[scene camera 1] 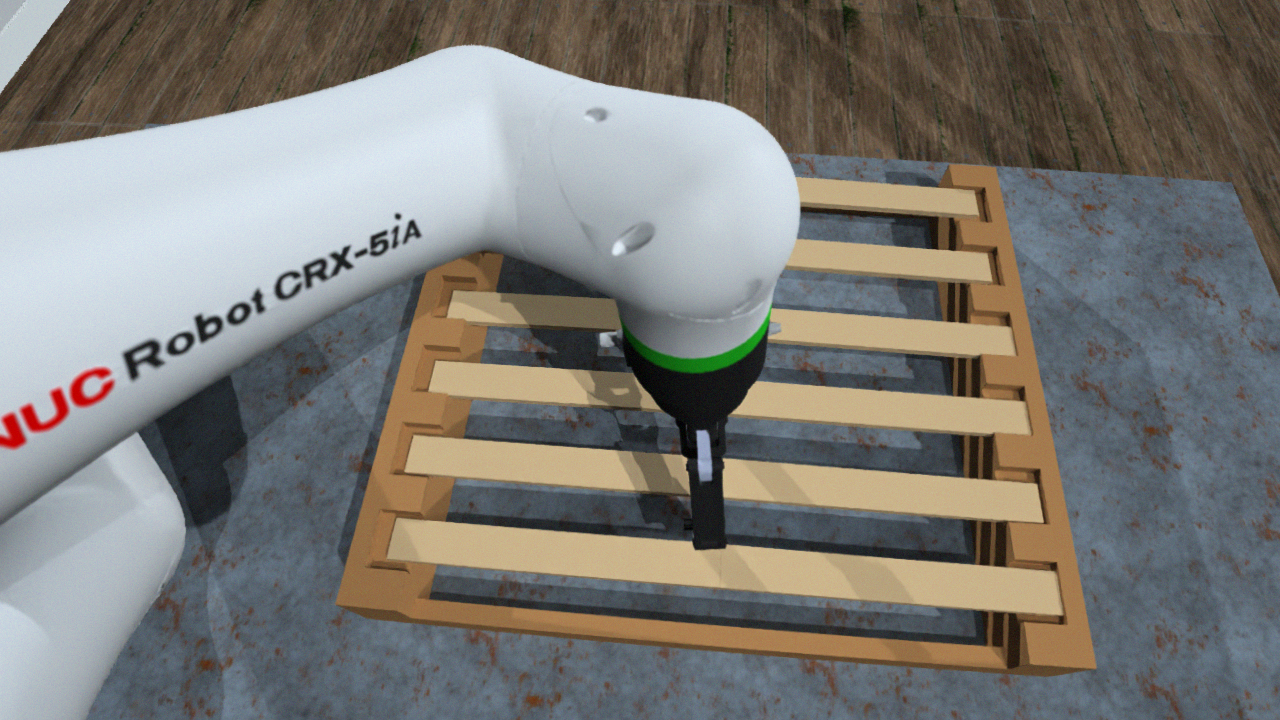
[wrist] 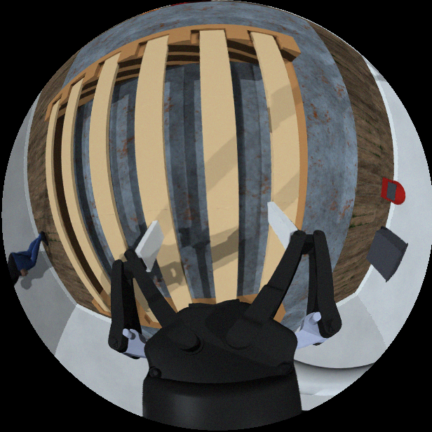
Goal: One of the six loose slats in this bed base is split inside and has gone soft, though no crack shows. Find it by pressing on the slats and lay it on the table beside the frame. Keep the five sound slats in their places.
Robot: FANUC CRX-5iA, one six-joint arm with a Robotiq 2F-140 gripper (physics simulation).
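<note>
The brown bed frame (scene camera 1: 384, 586) (wrist: 180, 36) lies on the table with six pale slats across it. The front slat (scene camera 1: 554, 552) (wrist: 285, 150), second slat (scene camera 1: 554, 464) (wrist: 217, 100), third slat (scene camera 1: 537, 383) (wrist: 150, 100), fourth slat (scene camera 1: 537, 308) (wrist: 100, 125), fifth slat (scene camera 1: 886, 260) and rear slat (scene camera 1: 877, 195) lie flat; their visible ends sit in notches. My gripper (scene camera 1: 707, 514) (wrist: 212, 220) is wide open and empty, pointing down over the second slat from the front, with a fingertip on either side of it in the wrist view. The arm hides the left ends of the two rearmost slats.
The blue-grey, rust-flecked table (scene camera 1: 1154, 402) (wrist: 327, 130) extends around the frame. The frame's side rails stand up with notches at the slat ends. The white arm (scene camera 1: 358, 179) reaches across the left side. A wooden floor (scene camera 1: 895, 80) lies behind the table.
</note>
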